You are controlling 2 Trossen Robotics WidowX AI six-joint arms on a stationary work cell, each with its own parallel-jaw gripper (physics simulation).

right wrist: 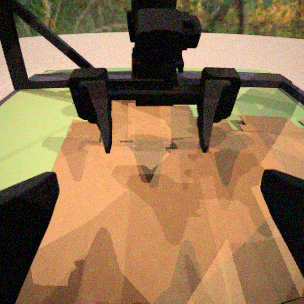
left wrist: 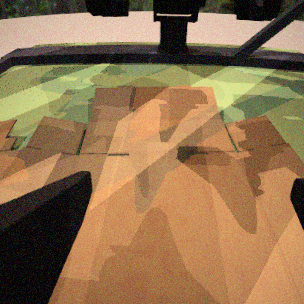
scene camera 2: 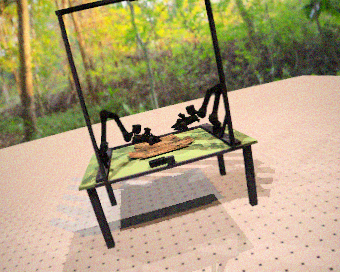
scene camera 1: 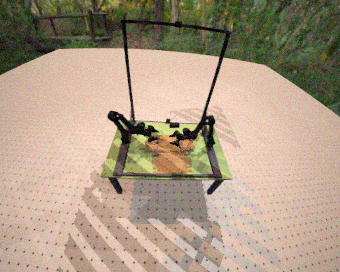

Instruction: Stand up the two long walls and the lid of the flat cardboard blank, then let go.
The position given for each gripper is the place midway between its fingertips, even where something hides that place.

The left gripper (right wrist: 156, 150) is open and holds nothing. The right gripper (right wrist: 160, 180) is open and holds nothing. Also in view: a black rails (left wrist: 143, 53).
The left gripper shows as well in the left wrist view (left wrist: 192, 184). The black rails also shows in the right wrist view (right wrist: 252, 79).
